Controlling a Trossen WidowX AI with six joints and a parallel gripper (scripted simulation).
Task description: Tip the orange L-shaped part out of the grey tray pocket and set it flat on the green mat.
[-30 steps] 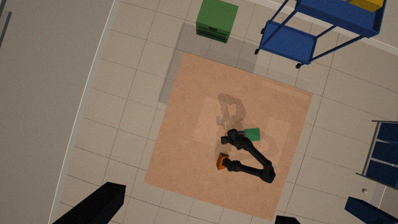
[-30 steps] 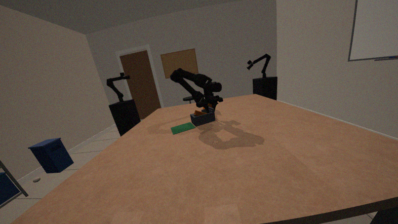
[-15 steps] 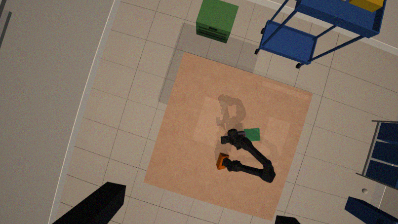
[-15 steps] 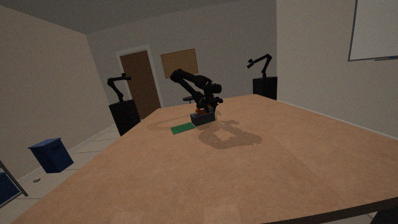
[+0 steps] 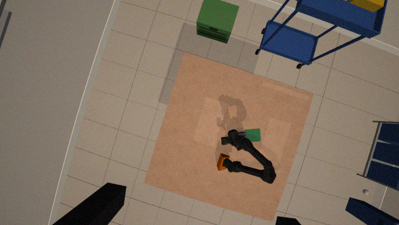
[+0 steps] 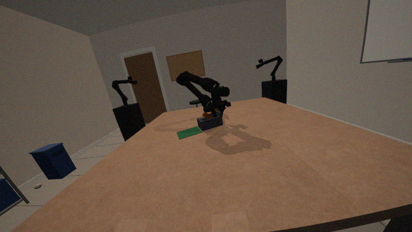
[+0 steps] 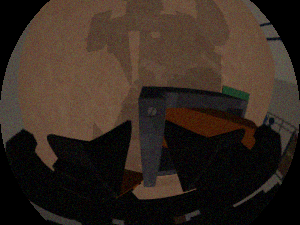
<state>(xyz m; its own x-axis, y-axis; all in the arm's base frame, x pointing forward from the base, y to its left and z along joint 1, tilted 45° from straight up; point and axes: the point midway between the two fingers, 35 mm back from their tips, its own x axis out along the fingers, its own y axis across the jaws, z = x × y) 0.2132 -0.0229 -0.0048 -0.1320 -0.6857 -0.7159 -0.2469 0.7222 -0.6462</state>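
Right now the orange L-shaped part is 10 mm ahead of my gripper tip, 60 mm to the right of it and 10 mm above it. Also, from my gripper tip: green mat 50 mm ahead, 220 mm to the right, 50 mm below.
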